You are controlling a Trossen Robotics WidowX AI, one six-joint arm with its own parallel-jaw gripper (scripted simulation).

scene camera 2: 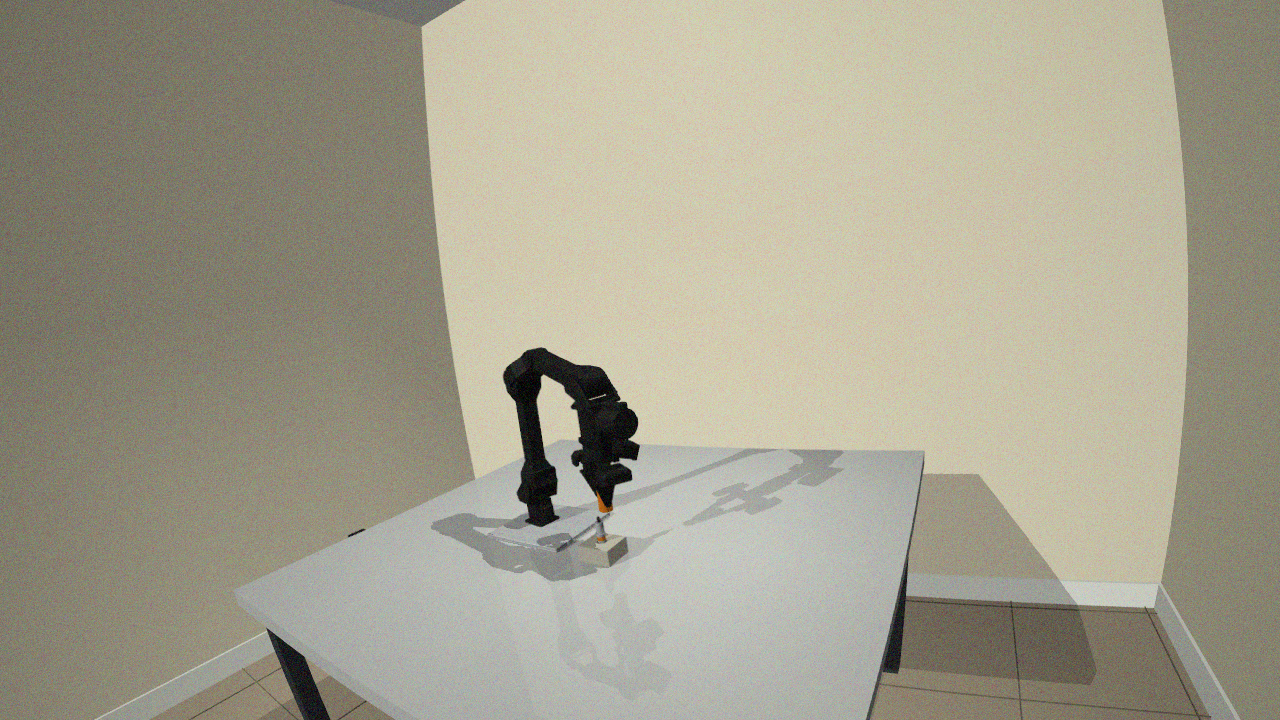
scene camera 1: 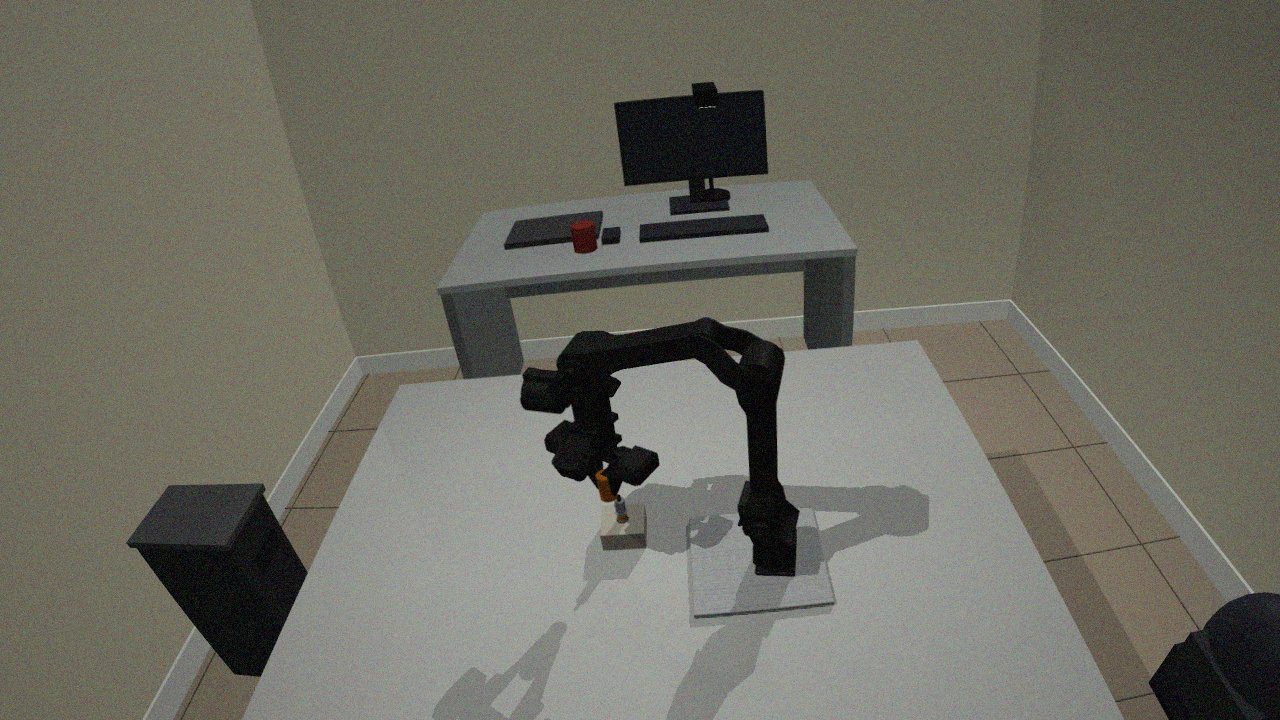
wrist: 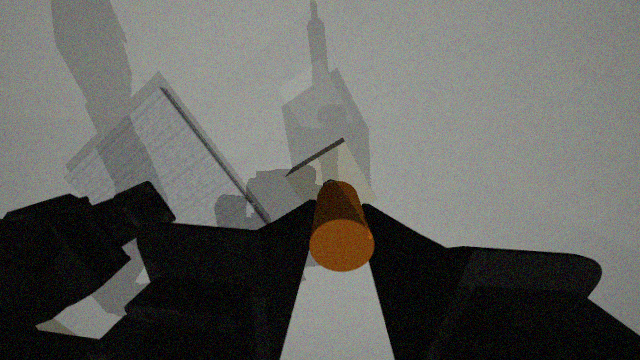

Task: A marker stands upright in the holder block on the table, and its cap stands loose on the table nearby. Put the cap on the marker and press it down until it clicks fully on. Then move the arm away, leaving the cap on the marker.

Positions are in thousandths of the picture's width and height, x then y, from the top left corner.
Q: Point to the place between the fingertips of my gripper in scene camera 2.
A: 473,701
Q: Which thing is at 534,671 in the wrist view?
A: An orange cap.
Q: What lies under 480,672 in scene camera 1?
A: My gripper.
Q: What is my gripper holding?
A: An orange cap.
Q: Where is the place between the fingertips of my gripper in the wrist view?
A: At 529,579
